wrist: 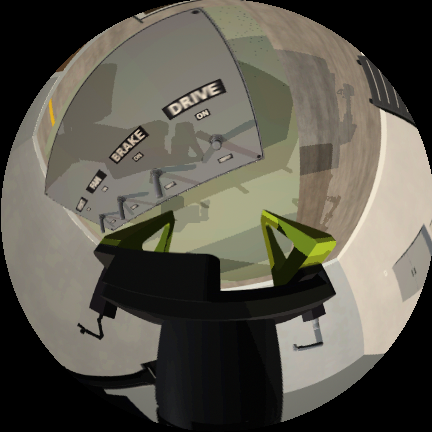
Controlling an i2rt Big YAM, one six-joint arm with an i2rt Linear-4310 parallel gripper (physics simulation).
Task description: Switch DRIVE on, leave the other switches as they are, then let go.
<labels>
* gripper: 217,214
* grey switch panel: 154,104
</labels>
